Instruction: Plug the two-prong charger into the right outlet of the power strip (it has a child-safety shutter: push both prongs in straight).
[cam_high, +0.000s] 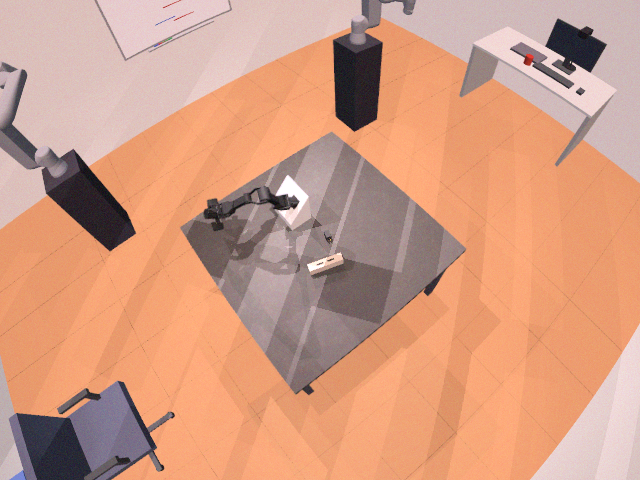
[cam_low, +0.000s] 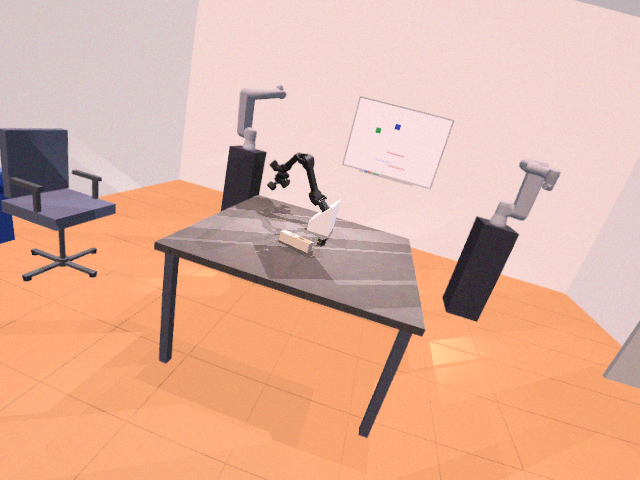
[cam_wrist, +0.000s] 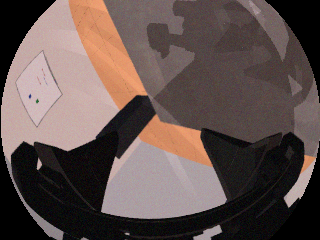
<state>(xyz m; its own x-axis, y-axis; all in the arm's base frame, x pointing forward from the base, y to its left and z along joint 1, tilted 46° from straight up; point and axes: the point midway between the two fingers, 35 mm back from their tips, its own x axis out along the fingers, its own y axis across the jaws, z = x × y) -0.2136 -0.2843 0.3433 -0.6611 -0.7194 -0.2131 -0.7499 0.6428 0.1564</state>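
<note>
The two-prong charger lies 490 mm ahead of my gripper tip, 510 mm to the left of it and 150 mm below it.
</note>
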